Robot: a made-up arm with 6 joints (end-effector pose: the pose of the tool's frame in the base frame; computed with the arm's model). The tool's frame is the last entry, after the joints. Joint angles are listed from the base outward.
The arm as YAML. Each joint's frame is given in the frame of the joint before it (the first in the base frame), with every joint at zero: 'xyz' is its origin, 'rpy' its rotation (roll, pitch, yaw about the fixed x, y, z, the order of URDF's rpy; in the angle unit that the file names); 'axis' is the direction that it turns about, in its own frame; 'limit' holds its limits. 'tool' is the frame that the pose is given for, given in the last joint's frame.
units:
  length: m
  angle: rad
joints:
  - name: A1
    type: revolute
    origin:
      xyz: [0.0, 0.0, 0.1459]
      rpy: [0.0, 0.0, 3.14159]
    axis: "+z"
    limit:
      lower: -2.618
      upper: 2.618
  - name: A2
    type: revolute
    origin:
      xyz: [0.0, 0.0, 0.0]
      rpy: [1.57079, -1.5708, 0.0]
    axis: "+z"
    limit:
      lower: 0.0
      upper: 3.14
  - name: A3
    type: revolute
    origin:
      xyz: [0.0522, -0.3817, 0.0]
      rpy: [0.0, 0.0, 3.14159]
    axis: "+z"
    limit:
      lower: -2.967
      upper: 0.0
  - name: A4
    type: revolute
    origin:
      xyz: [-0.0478, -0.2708, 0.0]
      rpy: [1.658, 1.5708, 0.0]
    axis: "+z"
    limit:
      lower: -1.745
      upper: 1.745
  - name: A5
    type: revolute
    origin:
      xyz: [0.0, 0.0, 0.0]
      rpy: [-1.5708, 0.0, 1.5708]
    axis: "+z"
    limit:
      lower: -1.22
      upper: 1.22
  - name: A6
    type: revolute
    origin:
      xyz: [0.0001, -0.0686, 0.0]
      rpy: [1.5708, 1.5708, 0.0]
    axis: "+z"
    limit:
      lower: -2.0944
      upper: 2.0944
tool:
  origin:
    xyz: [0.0, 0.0, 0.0]
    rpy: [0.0, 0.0, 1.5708]
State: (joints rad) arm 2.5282 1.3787 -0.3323 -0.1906 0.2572 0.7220
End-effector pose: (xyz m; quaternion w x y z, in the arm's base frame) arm -0.1447 0.1059 0.2559 0.0305 -0.8229 0.5389 0.1774
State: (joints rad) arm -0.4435 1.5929 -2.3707 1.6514 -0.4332 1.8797
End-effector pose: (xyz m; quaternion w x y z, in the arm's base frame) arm 0.2245 -0.1384 0.7964 0.0986 0.2422 -0.3270 0.9081
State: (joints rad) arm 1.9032 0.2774 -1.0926 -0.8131 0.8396 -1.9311
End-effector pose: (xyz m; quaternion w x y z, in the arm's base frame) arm 0.0827 -0.1259 0.5446 0.6640 -0.6029 -0.1816 -0.4033
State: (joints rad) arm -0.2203 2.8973 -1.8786 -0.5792 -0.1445 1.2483
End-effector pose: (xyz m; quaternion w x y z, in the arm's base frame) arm 0.5992 -0.1287 -0.0675 0.3531 0.3880 0.8430 0.1191
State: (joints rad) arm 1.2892 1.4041 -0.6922 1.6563 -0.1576 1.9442
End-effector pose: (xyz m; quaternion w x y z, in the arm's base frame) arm 0.0877 0.2649 0.3499 0.2989 -0.8293 -0.3265 -0.3412
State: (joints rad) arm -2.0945 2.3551 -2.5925 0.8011 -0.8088 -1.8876
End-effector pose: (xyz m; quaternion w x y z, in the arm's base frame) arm -0.3271 -0.4953 0.5372 0.1827 -0.3526 -0.1642 0.9029
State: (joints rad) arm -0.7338 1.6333 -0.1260 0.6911 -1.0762 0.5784
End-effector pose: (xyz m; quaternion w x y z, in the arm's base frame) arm 0.1166 -0.1569 0.2311 0.5283 0.7095 0.4247 -0.1928
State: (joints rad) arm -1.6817 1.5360 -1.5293 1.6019 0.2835 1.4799
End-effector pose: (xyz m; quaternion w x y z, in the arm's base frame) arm -0.0224 -0.3754 0.5811 0.4971 0.5354 -0.4128 0.5439
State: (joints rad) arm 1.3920 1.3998 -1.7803 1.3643 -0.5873 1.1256
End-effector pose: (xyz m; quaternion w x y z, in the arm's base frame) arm 0.0841 0.2568 0.7086 0.1678 -0.4412 -0.2589 -0.8427
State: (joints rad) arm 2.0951 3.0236 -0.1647 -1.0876 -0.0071 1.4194
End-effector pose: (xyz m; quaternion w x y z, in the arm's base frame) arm -0.0376 0.0644 -0.0074 0.1996 0.6364 -0.5266 0.5271
